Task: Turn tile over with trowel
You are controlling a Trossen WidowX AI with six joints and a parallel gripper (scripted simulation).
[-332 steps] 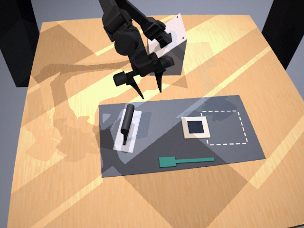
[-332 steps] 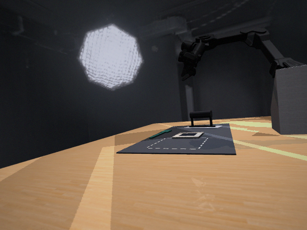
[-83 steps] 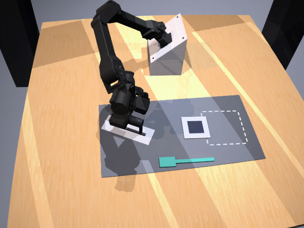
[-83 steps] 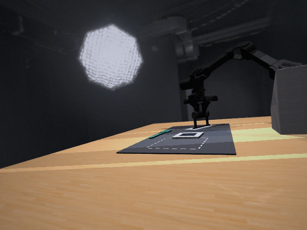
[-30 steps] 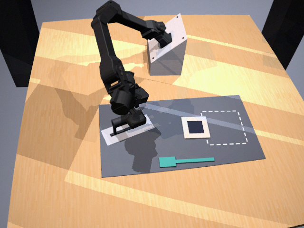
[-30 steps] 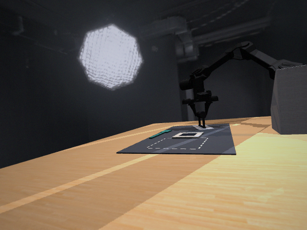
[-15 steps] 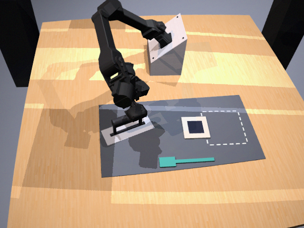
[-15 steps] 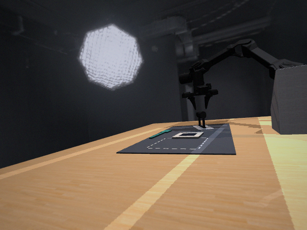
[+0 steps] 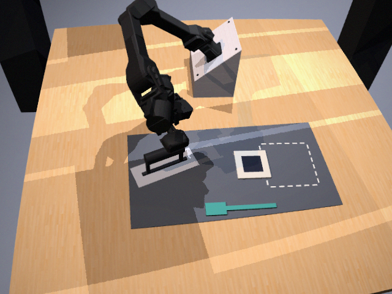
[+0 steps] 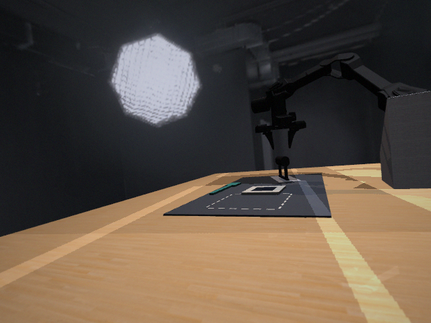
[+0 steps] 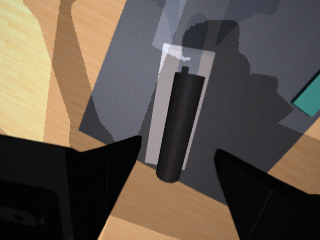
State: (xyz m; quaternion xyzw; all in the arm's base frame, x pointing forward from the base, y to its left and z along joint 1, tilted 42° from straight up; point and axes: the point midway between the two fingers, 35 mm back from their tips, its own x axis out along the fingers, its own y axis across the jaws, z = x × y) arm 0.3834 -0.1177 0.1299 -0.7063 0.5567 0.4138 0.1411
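Now: gripper tip 1 cm short of the dark mat, 21 cm to the right of it and 14 cm above it. From my gripper tip the other things lie so: tile (27 cm to the left, 11 cm below); teal trowel (15 cm ahead, 20 cm to the left, 11 cm below).
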